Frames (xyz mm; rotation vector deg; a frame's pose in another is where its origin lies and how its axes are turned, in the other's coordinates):
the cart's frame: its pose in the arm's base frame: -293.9 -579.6 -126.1 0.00 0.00 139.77
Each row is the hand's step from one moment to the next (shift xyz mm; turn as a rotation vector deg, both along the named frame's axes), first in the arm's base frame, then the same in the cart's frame.
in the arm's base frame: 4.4 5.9 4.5 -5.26 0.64 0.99
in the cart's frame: 0.5 -7.3 4.5 4.43 2.91 0.99
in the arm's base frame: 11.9 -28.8 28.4 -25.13 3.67 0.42
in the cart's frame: -27.7 14.3 28.4 21.56 13.43 0.42
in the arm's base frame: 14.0 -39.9 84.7 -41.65 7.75 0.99
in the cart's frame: -36.5 21.4 84.7 36.80 20.98 0.99
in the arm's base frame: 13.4 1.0 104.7 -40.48 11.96 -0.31
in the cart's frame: -9.6 -9.4 104.7 38.63 17.01 -0.31
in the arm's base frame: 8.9 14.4 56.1 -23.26 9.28 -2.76
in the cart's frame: 2.5 -16.7 56.1 23.75 7.94 -2.76
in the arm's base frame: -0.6 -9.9 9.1 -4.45 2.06 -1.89
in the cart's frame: -5.9 7.9 9.1 4.73 1.30 -1.89
